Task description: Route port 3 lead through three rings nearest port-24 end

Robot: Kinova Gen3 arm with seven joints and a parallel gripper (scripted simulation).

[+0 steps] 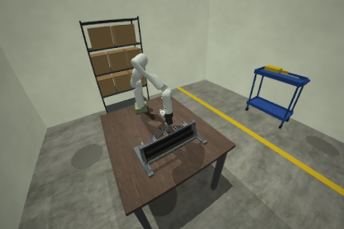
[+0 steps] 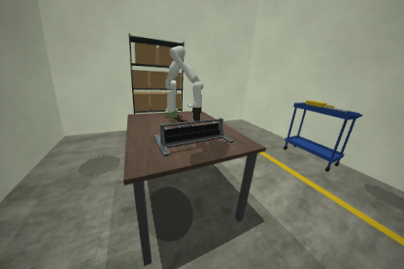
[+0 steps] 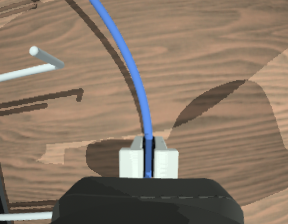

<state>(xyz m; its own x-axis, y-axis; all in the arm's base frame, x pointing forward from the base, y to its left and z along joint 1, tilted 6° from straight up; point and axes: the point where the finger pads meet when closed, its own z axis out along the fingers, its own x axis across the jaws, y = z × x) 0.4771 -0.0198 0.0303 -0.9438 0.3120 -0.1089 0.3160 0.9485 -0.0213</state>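
Now: the patch-panel rack 15 cm ahead of my hand, 9 cm to the right of it and 2 cm above it.
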